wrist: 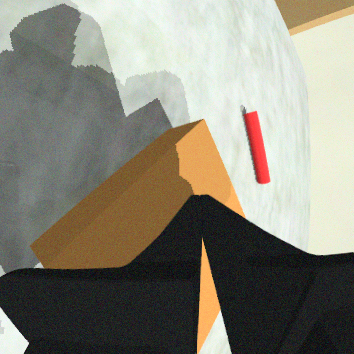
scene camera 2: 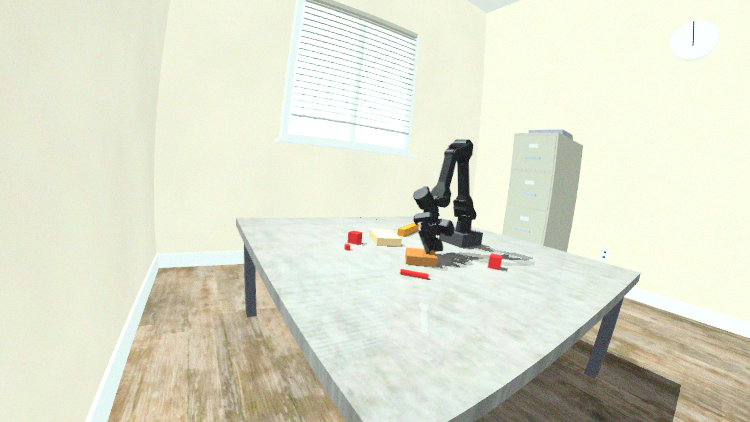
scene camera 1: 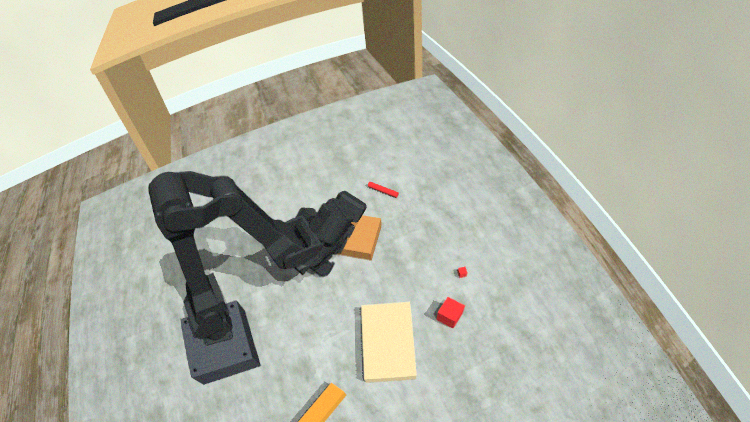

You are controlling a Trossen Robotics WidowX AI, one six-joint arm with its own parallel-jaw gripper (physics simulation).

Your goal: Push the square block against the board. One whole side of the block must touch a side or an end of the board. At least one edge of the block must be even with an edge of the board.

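Seen in the pictures: gripper, fingertip midpoint: [wrist: 198, 202] [scene camera 2: 427, 253]; arm's base, origin of the base link: [scene camera 2: 463, 231] [scene camera 1: 216, 328].
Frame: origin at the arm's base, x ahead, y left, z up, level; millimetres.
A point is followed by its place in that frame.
The orange square block [scene camera 1: 367, 238] {x 370, y 116, z -27 mm} [scene camera 2: 418, 257] {x 386, y 178, z -30 mm} [wrist: 206, 160] {x 344, y 190, z -27 mm} lies flat on the table, partly covered by the arm in scene camera 1. The cream board [scene camera 1: 388, 341] {x 327, y -129, z -27 mm} [scene camera 2: 387, 238] {x 359, y -53, z -28 mm} lies flat, apart from the block, with a stretch of table between them; it does not show in the wrist view. My gripper [scene camera 2: 433, 252] {x 340, y 165, z -24 mm} [wrist: 198, 202] {x 340, y 165, z -24 mm} is shut and empty. Its tips are low at the block's arm-facing part and overlap the block in the wrist view; whether they touch it I cannot tell. In scene camera 1 the tips are hidden behind the arm.
A thin red rod [scene camera 1: 382, 189] {x 455, y 252, z -44 mm} [scene camera 2: 414, 273] {x 461, y 260, z -45 mm} [wrist: 257, 147] {x 451, y 253, z -46 mm} lies near the block. A red cube [scene camera 1: 450, 312] {x 461, y -122, z -16 mm} [scene camera 2: 355, 237] {x 475, y -94, z -31 mm} and a tiny red cube [scene camera 1: 462, 272] {x 531, y -38, z -40 mm} [scene camera 2: 347, 247] {x 537, y -26, z -47 mm} are near the board, as is a yellow-orange bar [scene camera 1: 324, 403] {x 171, y -209, z -26 mm} [scene camera 2: 408, 229] {x 150, y -204, z -32 mm}. Another red cube [scene camera 2: 495, 261] {x 148, y 299, z -30 mm} stands apart.
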